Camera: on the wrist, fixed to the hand. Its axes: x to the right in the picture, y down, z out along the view.
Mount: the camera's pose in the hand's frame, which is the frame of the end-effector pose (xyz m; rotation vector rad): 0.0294 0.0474 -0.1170 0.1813 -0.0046 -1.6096
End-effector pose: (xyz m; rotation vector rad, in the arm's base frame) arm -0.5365 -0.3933 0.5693 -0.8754 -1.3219 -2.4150
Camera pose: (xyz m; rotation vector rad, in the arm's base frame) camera -0.5818 -0.5147 0.5718 -0.3111 1.4519 1.5207
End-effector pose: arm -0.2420 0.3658 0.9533 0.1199 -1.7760 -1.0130
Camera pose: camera -0.1430 0.3138 1.0188 1.8554 -1.5546 -1.8454
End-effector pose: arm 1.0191 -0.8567 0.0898 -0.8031 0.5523 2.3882
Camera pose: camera 1.0192 -0.9441 -0.0059 -0.6936 -0.0040 0.8359
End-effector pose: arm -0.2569 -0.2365 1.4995 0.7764 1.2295 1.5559
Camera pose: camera -0.3856 -0.2491 1.5088 -0.2233 1.3636 0.1091
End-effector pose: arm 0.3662 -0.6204 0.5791 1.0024 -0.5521 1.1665
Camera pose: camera 0.3169 -0.5016 0.5636 1.1590 0.4121 -0.2448
